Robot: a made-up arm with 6 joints.
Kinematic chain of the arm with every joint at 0, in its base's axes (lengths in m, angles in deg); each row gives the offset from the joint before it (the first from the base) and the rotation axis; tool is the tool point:
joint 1: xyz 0 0 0.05 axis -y
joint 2: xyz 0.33 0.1 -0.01 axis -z
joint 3: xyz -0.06 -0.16 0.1 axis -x
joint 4: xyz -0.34 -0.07 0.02 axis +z
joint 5: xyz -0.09 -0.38 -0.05 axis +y
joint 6: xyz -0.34 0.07 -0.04 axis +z
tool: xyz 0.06 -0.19 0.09
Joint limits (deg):
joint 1: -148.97..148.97
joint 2: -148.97..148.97
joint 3: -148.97..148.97
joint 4: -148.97..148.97
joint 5: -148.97..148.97
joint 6: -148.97..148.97
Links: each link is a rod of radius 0.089 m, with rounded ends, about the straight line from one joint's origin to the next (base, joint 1, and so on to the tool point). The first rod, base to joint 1, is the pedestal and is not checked.
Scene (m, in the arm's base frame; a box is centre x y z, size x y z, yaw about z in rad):
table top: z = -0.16
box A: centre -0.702 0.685 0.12 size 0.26 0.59 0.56 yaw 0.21
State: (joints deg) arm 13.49 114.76 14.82 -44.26 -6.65 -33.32
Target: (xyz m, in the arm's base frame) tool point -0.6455 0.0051 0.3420
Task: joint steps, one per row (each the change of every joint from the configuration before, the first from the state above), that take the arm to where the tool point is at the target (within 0.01 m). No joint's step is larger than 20 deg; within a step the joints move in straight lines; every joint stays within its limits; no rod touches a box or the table.
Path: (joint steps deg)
1: -4.92 -2.61 1.60 15.21 14.37 -9.72
2: -4.93 -2.60 1.59 15.21 14.36 -9.71
3: -4.92 -2.61 1.60 15.22 14.37 -9.72
4: -4.92 -2.60 1.59 15.21 14.36 -9.72
5: 4.37 -15.41 3.83 13.75 -4.90 -8.38
6: 4.38 -15.41 3.84 13.75 -4.91 -8.38
7: 4.38 -15.41 3.83 13.75 -4.91 -8.38
8: -2.43 -1.66 -4.20 -7.25 -7.83 18.73
9: -2.43 -1.66 -4.20 -7.25 -7.83 18.72
10: -2.43 -1.66 -4.20 -7.25 -7.83 18.73
11: -2.43 -1.66 -4.20 -7.26 -7.84 18.73
12: -2.44 -1.66 -4.20 -7.25 -7.83 18.72

